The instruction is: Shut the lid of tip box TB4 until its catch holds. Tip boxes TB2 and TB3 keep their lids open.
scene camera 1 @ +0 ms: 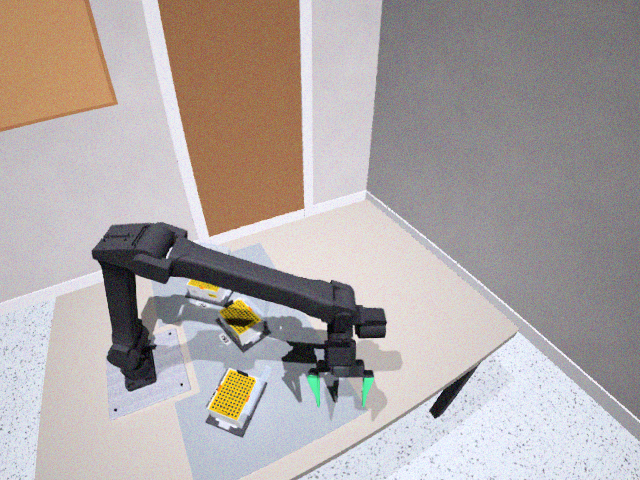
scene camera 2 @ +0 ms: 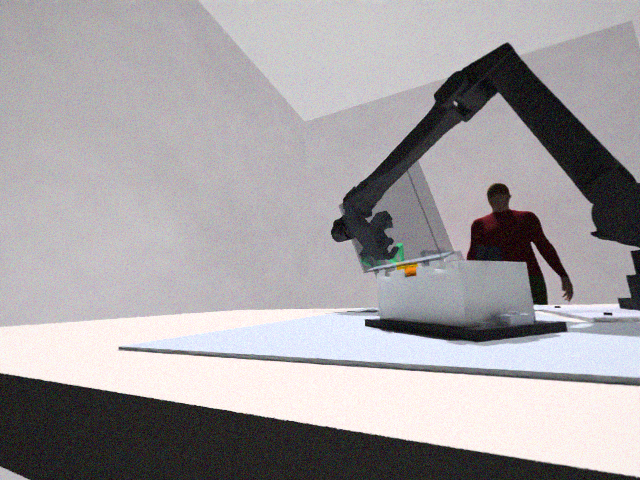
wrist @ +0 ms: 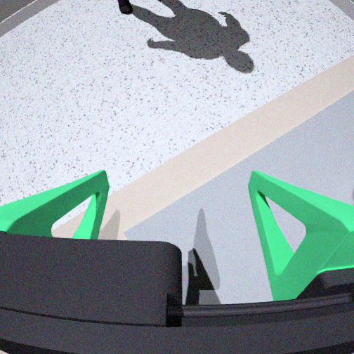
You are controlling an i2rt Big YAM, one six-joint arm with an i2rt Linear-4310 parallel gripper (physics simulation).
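Seen in the pictures: gripper, fingertip midpoint: [scene camera 1: 341, 406] [scene camera 2: 392, 268]; arm's base, link origin: [scene camera 1: 140, 369].
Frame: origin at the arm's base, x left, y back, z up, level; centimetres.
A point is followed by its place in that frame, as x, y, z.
Observation:
Three white tip boxes with yellow tip racks stand in scene camera 1: a front one [scene camera 1: 233, 396] {-21.3, -23.5, 5.3}, a middle one [scene camera 1: 250, 336] {-3.8, -33.6, 1.9} and a back one [scene camera 1: 205, 290] {17.7, -25.4, 4.9} partly behind the arm. Their labels are unreadable, so I cannot tell which is TB4. One white box [scene camera 2: 423, 294] {26.1, -28.9, 3.0} shows large in scene camera 2, its clear lid [scene camera 2: 423, 222] {30.9, -27.8, 8.7} standing open and tilted back. The middle and back lids are hard to make out. My gripper [scene camera 1: 341, 406] {-37.4, -44.5, 11.5} [scene camera 2: 383, 258] [wrist: 178, 178] is open and empty, right of the front box, and shows through the clear lid in scene camera 2.
The boxes stand on a blue-grey mat [scene camera 1: 206, 449] {-29.0, -12.8, -0.4} [scene camera 2: 232, 346] {37.2, -41.8, -0.4} on a beige table [scene camera 1: 413, 289] {-9.9, -91.0, -0.7} [scene camera 2: 77, 356] {42.5, -51.9, -0.7}. The arm's forearm [scene camera 1: 258, 276] {-19.3, -36.0, 40.5} passes above the mat. The table's edge lies beyond the gripper. A person [scene camera 2: 504, 232] stands in the background.

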